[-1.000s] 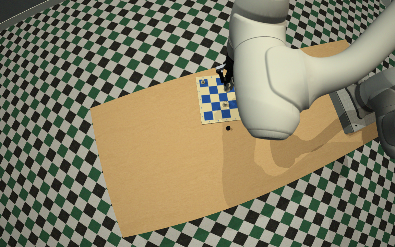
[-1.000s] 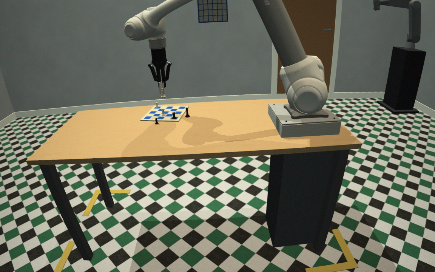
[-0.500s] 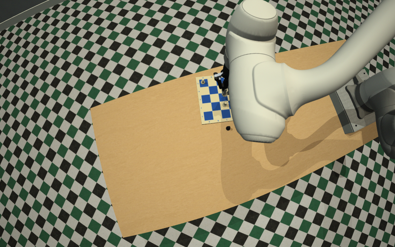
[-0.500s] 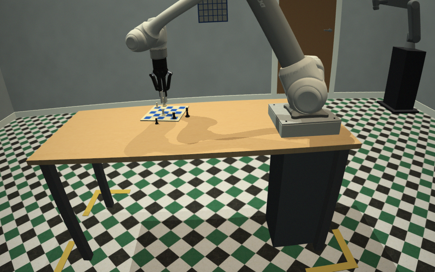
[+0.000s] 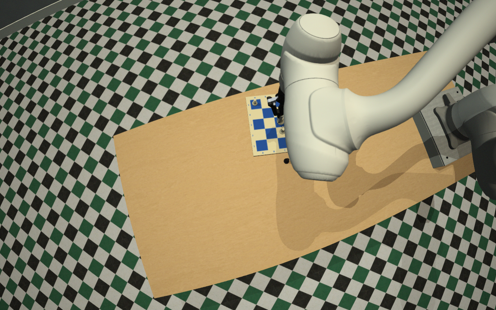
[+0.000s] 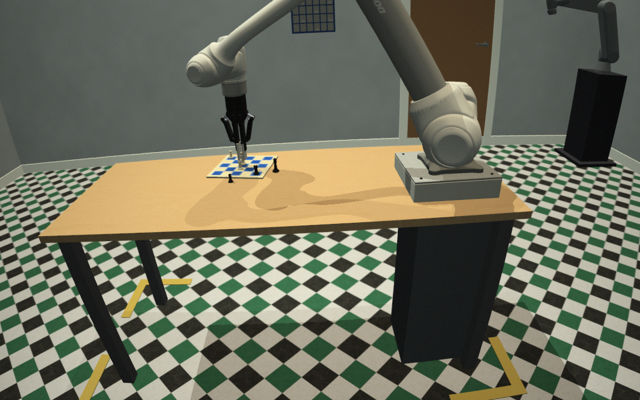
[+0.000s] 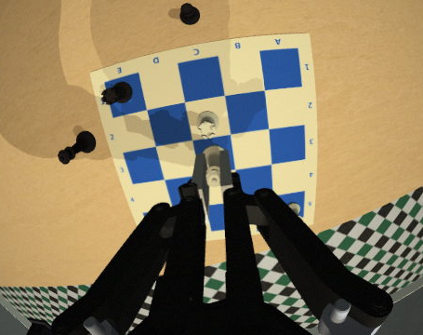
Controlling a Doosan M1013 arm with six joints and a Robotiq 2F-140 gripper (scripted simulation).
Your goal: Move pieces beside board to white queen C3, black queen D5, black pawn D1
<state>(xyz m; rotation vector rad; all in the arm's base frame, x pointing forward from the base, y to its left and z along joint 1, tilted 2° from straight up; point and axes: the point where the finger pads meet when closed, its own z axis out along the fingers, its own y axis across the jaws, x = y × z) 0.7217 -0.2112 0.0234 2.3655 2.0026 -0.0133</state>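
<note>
Now: hand 30 mm above the white queen. From my hand the other things lie so: cream board (60 mm below); black queen (130 mm behind, 60 mm to the left, 40 mm below); black pawn (140 mm to the left, 50 mm below, 20 mm ahead).
</note>
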